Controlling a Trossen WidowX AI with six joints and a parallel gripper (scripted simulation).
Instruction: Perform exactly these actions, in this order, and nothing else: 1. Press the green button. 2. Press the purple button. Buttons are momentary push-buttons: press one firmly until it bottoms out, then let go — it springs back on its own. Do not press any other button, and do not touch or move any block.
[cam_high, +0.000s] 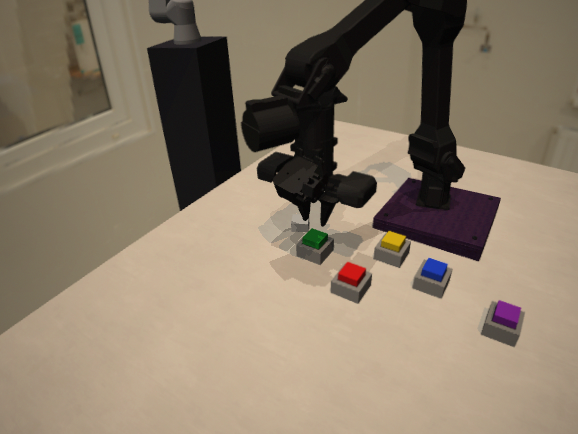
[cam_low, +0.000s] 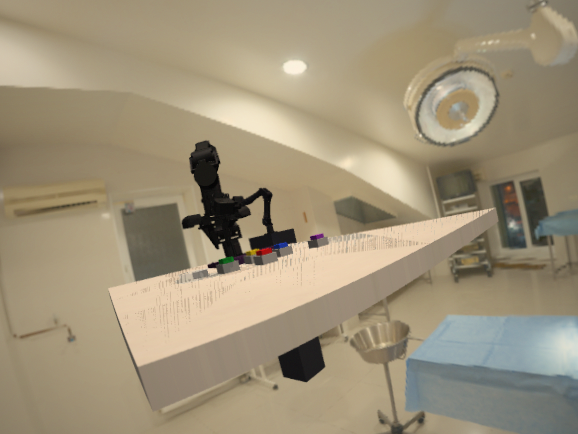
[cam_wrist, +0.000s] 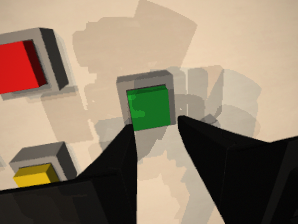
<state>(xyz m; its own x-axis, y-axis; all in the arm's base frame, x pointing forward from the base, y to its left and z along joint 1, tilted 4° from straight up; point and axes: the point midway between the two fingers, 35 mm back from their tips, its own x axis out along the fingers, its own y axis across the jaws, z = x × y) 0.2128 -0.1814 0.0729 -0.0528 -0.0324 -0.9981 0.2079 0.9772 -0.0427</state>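
Now: gripper tip 3 cm above the green button. Also, from my gripper tip: red button (8 cm to the left, 7 cm ahead, 3 cm below); yellow button (13 cm to the left, 4 cm behind, 3 cm below); white block (7 cm behind, 6 cm below, 5 cm to the right).
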